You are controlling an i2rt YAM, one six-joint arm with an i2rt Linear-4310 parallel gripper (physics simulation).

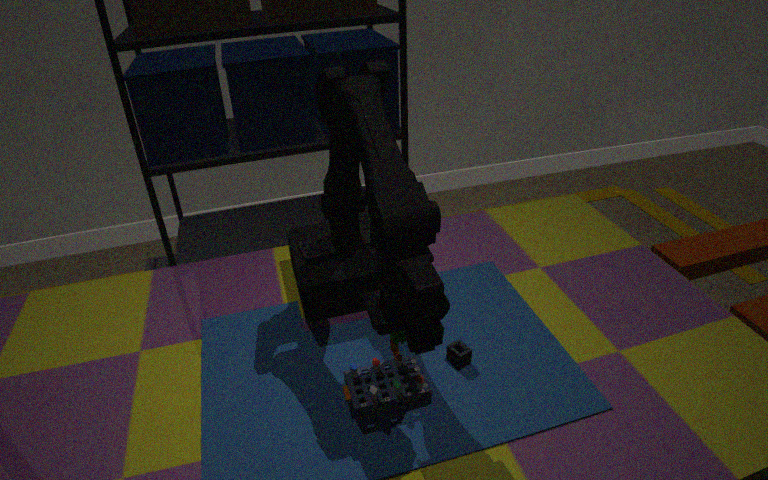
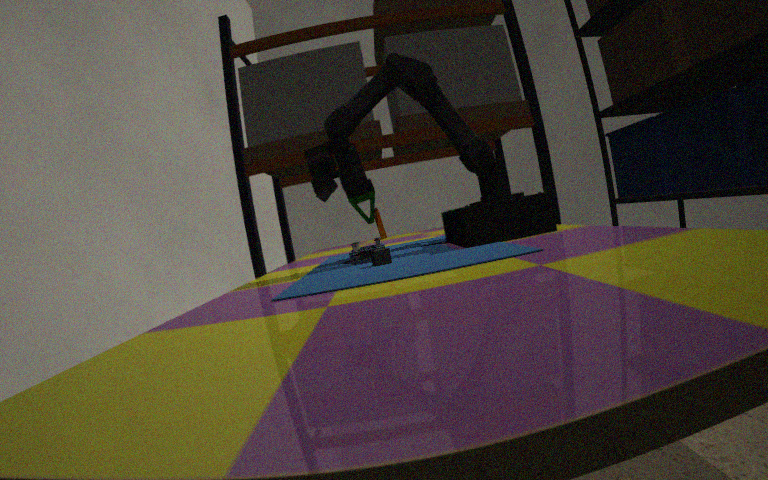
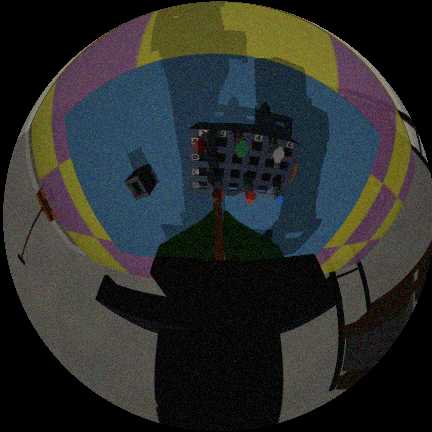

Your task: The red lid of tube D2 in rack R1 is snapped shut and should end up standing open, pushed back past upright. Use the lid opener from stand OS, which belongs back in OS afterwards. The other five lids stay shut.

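Where they show: gripper, fingertip midpoint: [image 1: 397, 342] [image 2: 371, 223] [image 3: 218, 215]; arm's base, link origin: [image 1: 346, 243] [image 2: 494, 202].
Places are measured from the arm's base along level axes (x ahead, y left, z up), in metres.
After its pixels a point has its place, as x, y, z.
My gripper [image 1: 398, 337] @(0.326, -0.022, 0.002) [image 2: 370, 220] @(0.326, -0.022, 0.002) [image 3: 218, 215] @(0.326, -0.022, 0.002) has green fingers and is shut on the orange lid opener [image 2: 380, 225] @(0.306, -0.015, -0.007) [image 3: 218, 232] @(0.316, -0.021, 0.013). The opener slants down, its lower end at the D2 corner of rack R1 [image 1: 417, 400] @(0.387, -0.015, -0.080) [image 2: 362, 256] @(0.362, -0.073, -0.080) [image 3: 245, 162] @(0.351, -0.053, -0.058). The red lid of D2 [image 3: 217, 192] @(0.322, -0.020, -0.040) is mostly hidden by the opener; its angle cannot be told. Other lids are red at A1 [image 1: 420, 380] @(0.383, -0.008, -0.040) [image 3: 200, 146] @(0.378, -0.007, -0.040), green at A3 [image 3: 242, 148] @(0.374, -0.047, -0.040), white at A5 [image 3: 278, 154] @(0.370, -0.084, -0.040), red at D4 [image 1: 376, 361] @(0.314, -0.057, -0.040) [image 3: 250, 196] @(0.315, -0.058, -0.040) and blue at D6 [image 3: 279, 200] @(0.308, -0.097, -0.040). Stand OS [image 1: 458, 355] @(0.345, 0.084, -0.056) [image 2: 381, 258] @(0.329, 0.109, -0.074) [image 3: 141, 182] @(0.336, 0.082, -0.057) is a dark, empty block beside the rack.
Rack and stand rest on a blue mat [image 1: 243, 396] @(0.255, -0.281, -0.088) [image 2: 453, 257] @(0.204, 0.203, -0.088) [image 3: 100, 125] @(0.441, 0.154, -0.088) over a yellow and purple checkered top. The arm's base is behind the mat. A shelf unit [image 1: 131, 121] with blue bins stands behind the arm. The arm's shadow falls across the mat.
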